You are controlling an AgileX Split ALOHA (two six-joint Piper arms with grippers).
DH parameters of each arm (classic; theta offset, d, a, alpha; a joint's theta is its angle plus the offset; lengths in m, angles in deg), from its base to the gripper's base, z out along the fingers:
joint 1: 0 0.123 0 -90
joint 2: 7.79 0 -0.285 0
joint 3: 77.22 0 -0.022 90
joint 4: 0 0.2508 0 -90
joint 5: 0 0 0.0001 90
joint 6: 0 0.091 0 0
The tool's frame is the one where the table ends.
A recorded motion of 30 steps. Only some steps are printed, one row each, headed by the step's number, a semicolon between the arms.
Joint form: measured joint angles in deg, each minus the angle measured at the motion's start. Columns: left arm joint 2, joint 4, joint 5, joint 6, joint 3, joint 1; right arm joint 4, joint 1, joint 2, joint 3, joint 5, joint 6.
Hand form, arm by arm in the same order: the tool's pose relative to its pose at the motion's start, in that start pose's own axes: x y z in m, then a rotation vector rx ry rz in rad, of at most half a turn. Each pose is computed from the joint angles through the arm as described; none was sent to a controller.
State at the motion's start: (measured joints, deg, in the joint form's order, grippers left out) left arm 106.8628 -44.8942 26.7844 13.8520 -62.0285 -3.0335; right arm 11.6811 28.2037 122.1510 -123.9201 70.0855 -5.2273
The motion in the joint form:
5: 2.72 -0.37 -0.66 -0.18 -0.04 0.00; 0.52 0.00 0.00 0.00 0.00 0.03
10: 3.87 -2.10 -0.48 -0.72 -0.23 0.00; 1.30 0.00 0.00 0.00 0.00 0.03
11: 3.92 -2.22 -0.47 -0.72 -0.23 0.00; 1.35 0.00 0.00 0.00 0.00 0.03
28: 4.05 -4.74 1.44 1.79 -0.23 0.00; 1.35 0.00 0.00 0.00 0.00 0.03
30: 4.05 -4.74 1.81 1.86 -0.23 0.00; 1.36 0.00 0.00 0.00 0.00 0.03
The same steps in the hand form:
5: 0.0031 0.0079 0.0151 -0.0209 0.0273 -0.0237; -0.0001 0.0008 0.0000 -0.0085 -0.0008 0.0036
10: 0.0042 0.0096 0.0211 -0.0154 0.0405 -0.0657; -0.0002 0.0019 0.0000 -0.0212 -0.0019 0.0083
11: 0.0043 0.0096 0.0214 -0.0149 0.0412 -0.0679; -0.0002 0.0020 0.0000 -0.0221 -0.0020 0.0085
28: 0.0068 0.0073 0.0220 0.0128 0.0694 -0.0648; -0.0002 0.0020 0.0000 -0.0221 -0.0020 0.0085
30: 0.0074 0.0071 0.0219 0.0148 0.0755 -0.0636; -0.0002 0.0020 0.0000 -0.0222 -0.0020 0.0086

